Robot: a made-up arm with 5 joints. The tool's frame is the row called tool.
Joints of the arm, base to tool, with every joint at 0 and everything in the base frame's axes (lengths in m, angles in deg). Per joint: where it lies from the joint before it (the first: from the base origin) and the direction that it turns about. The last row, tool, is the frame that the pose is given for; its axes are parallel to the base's.
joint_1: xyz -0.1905 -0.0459 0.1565 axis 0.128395 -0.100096 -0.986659
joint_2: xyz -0.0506 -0.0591 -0.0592 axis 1 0 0
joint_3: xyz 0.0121 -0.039 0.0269 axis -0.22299 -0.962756 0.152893
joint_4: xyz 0.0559 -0.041 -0.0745 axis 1 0 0
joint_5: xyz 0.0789 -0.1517 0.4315 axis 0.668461 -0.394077 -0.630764
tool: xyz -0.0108 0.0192 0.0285
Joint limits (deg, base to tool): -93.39..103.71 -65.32..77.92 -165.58..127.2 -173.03..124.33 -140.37..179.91
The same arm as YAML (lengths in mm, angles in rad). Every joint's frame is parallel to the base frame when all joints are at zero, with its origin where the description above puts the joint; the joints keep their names.
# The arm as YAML. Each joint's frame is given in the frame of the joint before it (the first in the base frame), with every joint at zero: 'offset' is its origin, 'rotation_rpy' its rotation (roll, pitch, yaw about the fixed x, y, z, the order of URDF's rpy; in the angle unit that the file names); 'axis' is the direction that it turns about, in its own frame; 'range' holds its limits. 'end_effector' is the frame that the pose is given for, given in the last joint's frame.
length_unit: mm
angle_unit: rad
chain:
  - id: joint_1
    offset: [-190.5, -45.9, 156.5]
    rotation_rpy: [0.0, 0.0, 0.0]
    axis: [0.128395, -0.100096, -0.986659]
    range: [-1.63, 1.8101]
  - id: joint_2
    offset: [-50.6, -59.1, -59.2]
    rotation_rpy: [0.0, 0.0, 0.0]
    axis: "+x"
    range: [-1.14, 1.36]
  - id: joint_3
    offset: [12.1, -39.0, 26.9]
    rotation_rpy: [0.0, 0.0, 0.0]
    axis: [-0.22299, -0.962756, 0.152893]
    range: [-2.8899, 2.2201]
  - id: joint_4
    offset: [55.9, -41.0, -74.5]
    rotation_rpy: [0.0, 0.0, 0.0]
    axis: "+x"
    range: [-3.0199, 2.17]
  - id: joint_5
    offset: [78.9, -151.7, 431.5]
    rotation_rpy: [0.0, 0.0, 0.0]
    axis: [0.668461, -0.394077, -0.630764]
    range: [-2.4499, 3.14]
end_effector:
  offset: [-10.8, 19.2, 28.5]
  rotation_rpy: [0.0, 0.0, 0.0]

